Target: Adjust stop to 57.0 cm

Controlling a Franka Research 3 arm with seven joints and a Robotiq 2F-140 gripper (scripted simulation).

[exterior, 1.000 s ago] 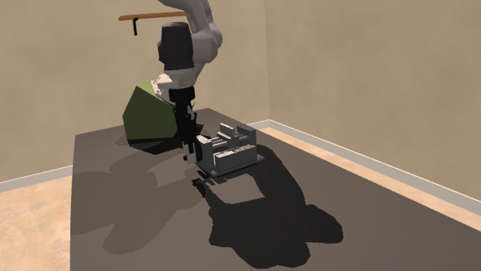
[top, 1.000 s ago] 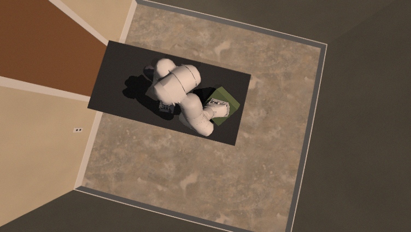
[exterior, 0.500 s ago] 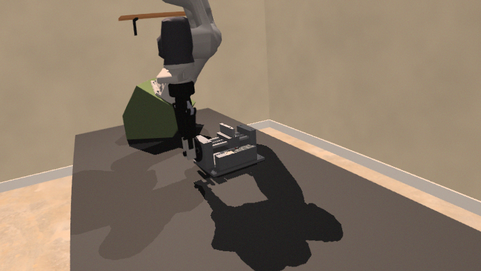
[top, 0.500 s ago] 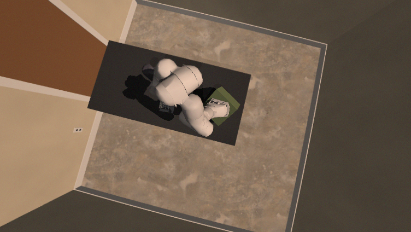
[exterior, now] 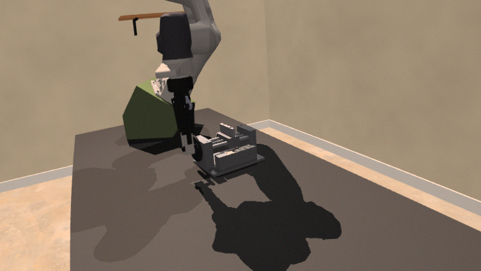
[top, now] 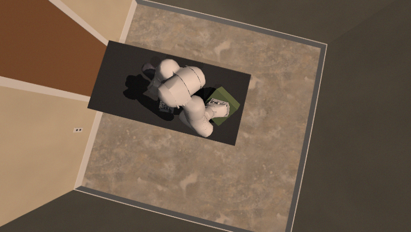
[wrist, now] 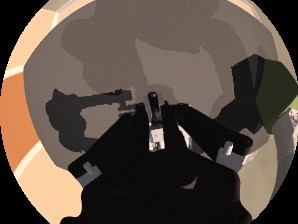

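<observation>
Right now my hand is 10 mm past the handwheel, 20 mm to the right of it and 20 mm above it. Also, from my hand: grey stop fixture: 10 mm behind, 160 mm to the left, 20 mm below.
</observation>
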